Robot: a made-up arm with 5 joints.
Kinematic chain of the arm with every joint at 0, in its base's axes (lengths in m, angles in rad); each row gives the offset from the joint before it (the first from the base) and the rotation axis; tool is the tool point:
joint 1: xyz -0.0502 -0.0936 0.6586 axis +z
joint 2: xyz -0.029 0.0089 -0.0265 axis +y
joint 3: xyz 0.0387 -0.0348 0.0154 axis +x
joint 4: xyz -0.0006 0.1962 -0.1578 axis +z
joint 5: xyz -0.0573 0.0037 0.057 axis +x
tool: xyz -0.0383 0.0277 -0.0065
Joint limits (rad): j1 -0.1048..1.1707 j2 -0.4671..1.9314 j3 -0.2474..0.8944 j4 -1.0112..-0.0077 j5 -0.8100..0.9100
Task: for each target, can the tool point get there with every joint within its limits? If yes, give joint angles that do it. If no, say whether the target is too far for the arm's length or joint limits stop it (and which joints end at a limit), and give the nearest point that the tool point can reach.
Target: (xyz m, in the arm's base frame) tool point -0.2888 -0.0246 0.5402
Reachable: yes | joints 0.9186 0.2925 -0.1023 -0.4841 0.4696
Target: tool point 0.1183 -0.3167 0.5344
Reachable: no: joint limits stop it (at a limit: joint 1, joint 3, joint 4, joint 5) | nearest point -0.2507 -0.1778 0.5205 | short by 0.395 m
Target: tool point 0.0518 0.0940 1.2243
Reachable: no: too far | nearest point -0.0211 0.1254 0.8194 | short by 0.413 m
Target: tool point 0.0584 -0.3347 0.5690
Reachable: no: joint limits stop it (at a limit: joint 1, joint 3, joint 4, joint 5) | nearest point -0.2620 -0.2046 0.5669 | short by 0.346 m
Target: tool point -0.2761 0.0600 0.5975
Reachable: yes | joints 0.4888 0.9445 -0.0263 -0.5168 -0.0353
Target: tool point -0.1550 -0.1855 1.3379
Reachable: no: too far | nearest point -0.2750 -0.0580 0.8209 | short by 0.546 m
